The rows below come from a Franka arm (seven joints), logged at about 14 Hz.
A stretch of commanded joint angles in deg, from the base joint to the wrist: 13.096, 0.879, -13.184, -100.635, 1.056, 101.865, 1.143; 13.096, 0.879, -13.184, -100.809, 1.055, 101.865, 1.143; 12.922, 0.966, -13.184, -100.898, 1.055, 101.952, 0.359; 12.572, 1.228, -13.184, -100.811, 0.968, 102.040, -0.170; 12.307, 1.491, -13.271, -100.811, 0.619, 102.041, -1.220; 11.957, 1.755, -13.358, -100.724, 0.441, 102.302, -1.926; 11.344, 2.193, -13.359, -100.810, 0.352, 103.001, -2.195; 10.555, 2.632, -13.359, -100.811, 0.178, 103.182, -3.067; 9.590, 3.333, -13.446, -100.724, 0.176, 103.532, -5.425; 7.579, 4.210, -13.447, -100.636, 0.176, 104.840, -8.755; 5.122, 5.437, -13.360, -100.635, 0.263, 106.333, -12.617; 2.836, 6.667, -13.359, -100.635, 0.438, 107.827, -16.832; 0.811, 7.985, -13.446, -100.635, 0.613, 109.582, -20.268; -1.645, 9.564, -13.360, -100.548, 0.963, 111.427, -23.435; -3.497, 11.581, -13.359, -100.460, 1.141, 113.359, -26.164; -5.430, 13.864, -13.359, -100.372, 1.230, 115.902, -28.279
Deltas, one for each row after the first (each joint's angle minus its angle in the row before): 0.000, 0.000, 0.000, -0.174, -0.001, 0.000, 0.000; -0.174, 0.087, 0.000, -0.089, 0.000, 0.087, -0.784; -0.350, 0.262, 0.000, 0.087, -0.087, 0.088, -0.529; -0.265, 0.263, -0.087, 0.000, -0.349, 0.001, -1.050; -0.350, 0.264, -0.087, 0.087, -0.178, 0.261, -0.706; -0.613, 0.438, -0.001, -0.086, -0.089, 0.699, -0.269; -0.789, 0.439, 0.000, -0.001, -0.174, 0.181, -0.872; -0.965, 0.701, -0.087, 0.087, -0.002, 0.350, -2.358; -2.011, 0.877, -0.001, 0.088, 0.000, 1.308, -3.330; -2.457, 1.227, 0.087, 0.001, 0.087, 1.493, -3.862; -2.286, 1.230, 0.001, 0.000, 0.175, 1.494, -4.215; -2.025, 1.318, -0.087, 0.000, 0.175, 1.755, -3.436; -2.456, 1.579, 0.086, 0.087, 0.350, 1.845, -3.167; -1.852, 2.017, 0.001, 0.088, 0.178, 1.932, -2.729; -1.933, 2.283, 0.000, 0.088, 0.089, 2.543, -2.115
